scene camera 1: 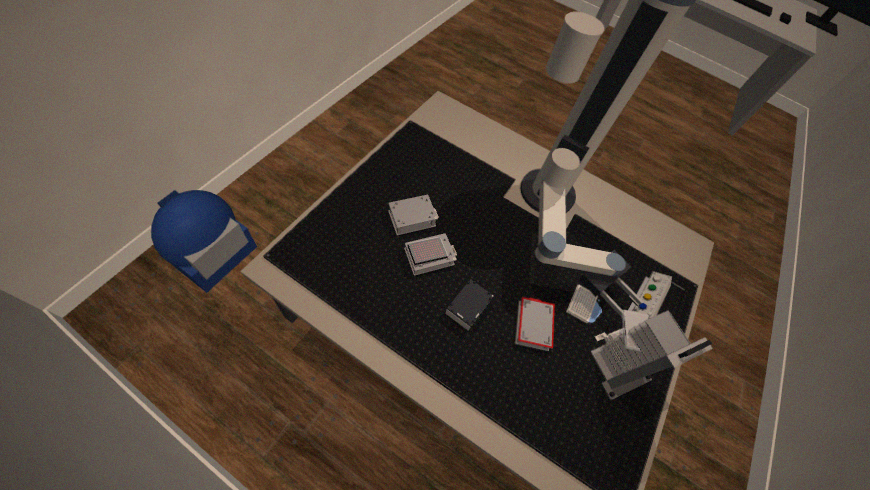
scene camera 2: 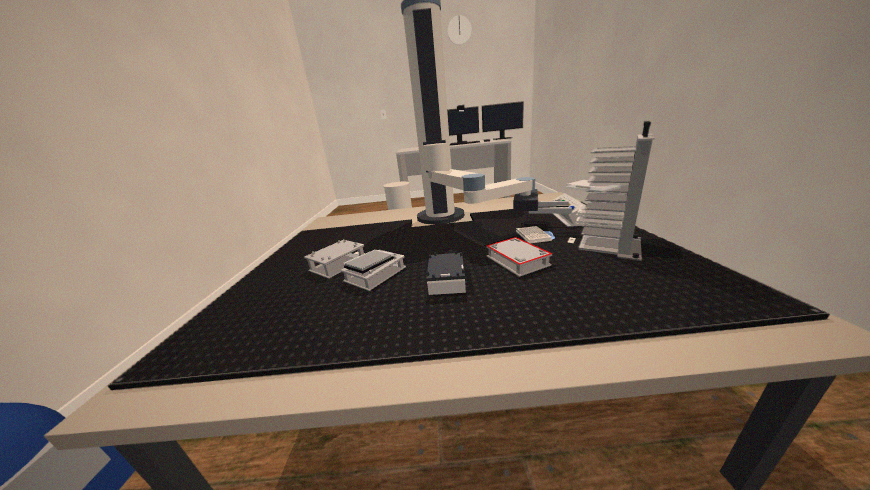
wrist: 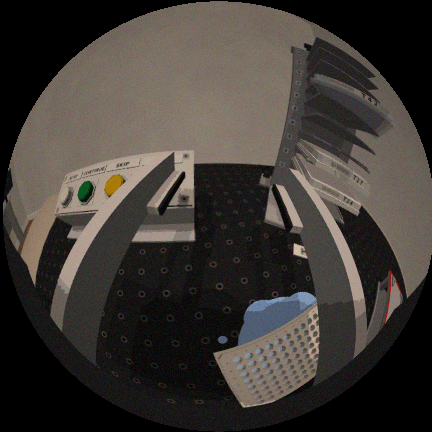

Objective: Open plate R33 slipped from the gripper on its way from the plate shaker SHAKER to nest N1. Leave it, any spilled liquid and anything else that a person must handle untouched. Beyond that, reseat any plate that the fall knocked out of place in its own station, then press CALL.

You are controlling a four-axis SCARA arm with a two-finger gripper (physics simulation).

same spot on dark shaker: (scene camera 2: 445, 275) = (scene camera 1: 459, 315)
